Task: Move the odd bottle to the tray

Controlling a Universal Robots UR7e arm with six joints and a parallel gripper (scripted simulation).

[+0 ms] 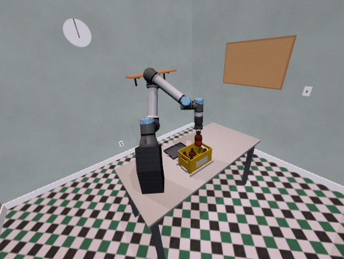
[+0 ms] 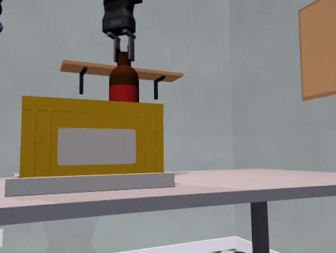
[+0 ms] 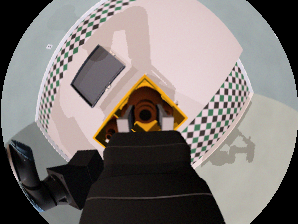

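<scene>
Right now my hand is 7 cm above the brown bottle. The rest, counted from my hand: dark tray 13 cm behind, 22 cm to the left, 31 cm below; then crate 8 cm behind, 6 cm to the right, 24 cm below.
</scene>
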